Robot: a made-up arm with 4 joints. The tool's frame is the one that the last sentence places.
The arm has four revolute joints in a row. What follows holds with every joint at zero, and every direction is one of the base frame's. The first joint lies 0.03 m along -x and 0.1 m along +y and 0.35 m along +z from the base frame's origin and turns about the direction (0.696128, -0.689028, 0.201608). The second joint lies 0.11 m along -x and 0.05 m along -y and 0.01 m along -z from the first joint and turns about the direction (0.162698, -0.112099, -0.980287). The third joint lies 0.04 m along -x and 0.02 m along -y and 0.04 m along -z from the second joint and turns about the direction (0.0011, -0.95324, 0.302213). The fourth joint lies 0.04 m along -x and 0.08 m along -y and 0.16 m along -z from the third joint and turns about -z. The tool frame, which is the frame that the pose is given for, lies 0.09 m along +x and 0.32 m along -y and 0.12 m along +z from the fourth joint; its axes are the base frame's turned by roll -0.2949, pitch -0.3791 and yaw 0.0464 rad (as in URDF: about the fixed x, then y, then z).
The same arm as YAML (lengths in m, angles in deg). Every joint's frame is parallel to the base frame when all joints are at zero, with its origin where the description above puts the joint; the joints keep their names.
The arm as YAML. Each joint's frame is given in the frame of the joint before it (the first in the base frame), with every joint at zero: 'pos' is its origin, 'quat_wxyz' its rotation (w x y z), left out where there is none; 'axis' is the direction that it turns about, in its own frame. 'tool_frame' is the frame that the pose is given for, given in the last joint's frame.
length_unit: m
angle_unit: deg
joints:
  - joint: joint 1
    pos: [-0.03, 0.1, 0.35]
    axis: [0.696128, -0.689028, 0.201608]
  - joint: joint 2
    pos: [-0.11, -0.05, -0.01]
    axis: [0.162698, -0.112099, -0.980287]
  - joint: joint 3
    pos: [-0.04, -0.02, -0.04]
    axis: [0.0011, -0.95324, 0.302213]
  - joint: joint 4
    pos: [-0.04, -0.08, -0.16]
    axis: "-z"
tool_frame:
  pos: [0.09, -0.32, 0.12]
  quat_wxyz: [0.971813, -0.139923, -0.189669, -0.005139]

